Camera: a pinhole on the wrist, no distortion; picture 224 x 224 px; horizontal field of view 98.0 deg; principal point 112.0 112.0 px. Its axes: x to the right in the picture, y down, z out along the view. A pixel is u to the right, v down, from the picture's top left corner.
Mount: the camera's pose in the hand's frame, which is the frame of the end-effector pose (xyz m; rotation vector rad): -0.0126 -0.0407 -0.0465 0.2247 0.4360 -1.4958
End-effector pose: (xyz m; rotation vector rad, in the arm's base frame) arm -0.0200 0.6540 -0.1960 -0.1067 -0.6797 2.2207
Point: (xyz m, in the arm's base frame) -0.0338 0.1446 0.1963
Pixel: 32 37
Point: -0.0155 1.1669 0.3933
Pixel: 173 176
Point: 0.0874 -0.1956 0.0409
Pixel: outside the picture
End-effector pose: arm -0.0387 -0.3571 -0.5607 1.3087 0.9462 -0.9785
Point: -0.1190 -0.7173 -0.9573
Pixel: 112 176
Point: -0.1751 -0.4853 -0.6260
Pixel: 127 115
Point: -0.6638 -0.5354 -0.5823
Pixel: 212 58
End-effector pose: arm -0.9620 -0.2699 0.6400 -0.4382 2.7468 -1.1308
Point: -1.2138 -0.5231 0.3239
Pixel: 28 200
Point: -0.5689 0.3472 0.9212
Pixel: behind the camera
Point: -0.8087 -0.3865 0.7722
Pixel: 215 11
